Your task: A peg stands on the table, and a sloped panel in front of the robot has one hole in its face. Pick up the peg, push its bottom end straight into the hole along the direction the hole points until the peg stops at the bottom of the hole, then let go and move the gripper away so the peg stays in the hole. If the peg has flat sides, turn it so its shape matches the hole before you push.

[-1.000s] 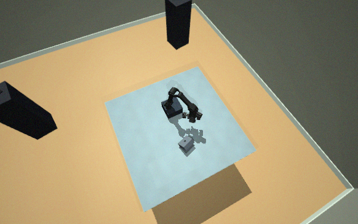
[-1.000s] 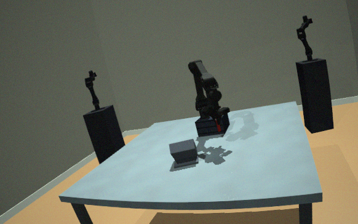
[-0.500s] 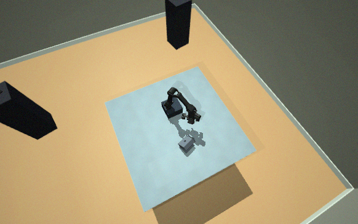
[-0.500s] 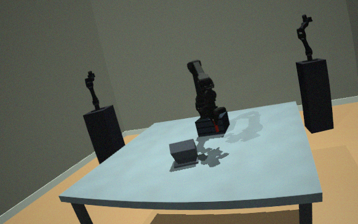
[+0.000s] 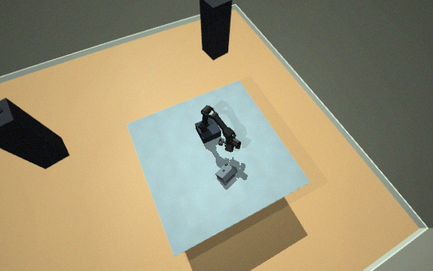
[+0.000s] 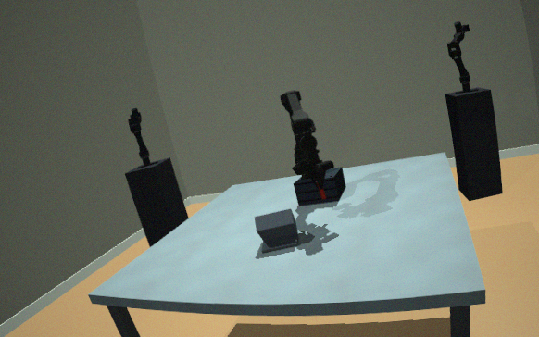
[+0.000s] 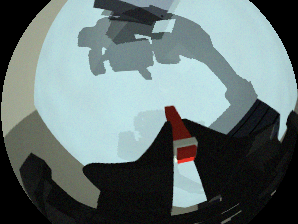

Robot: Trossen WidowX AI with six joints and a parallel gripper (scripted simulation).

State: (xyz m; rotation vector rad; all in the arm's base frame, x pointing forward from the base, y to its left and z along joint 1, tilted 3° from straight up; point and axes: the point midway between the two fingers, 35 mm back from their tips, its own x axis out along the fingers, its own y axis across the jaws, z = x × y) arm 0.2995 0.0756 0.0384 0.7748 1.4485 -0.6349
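Now: gripper tip 140 mm short of the grey sloped panel block, 160 mm to the left of it and 60 mm above it. The rest, counted from my gripper tip: red peg (20 mm above).
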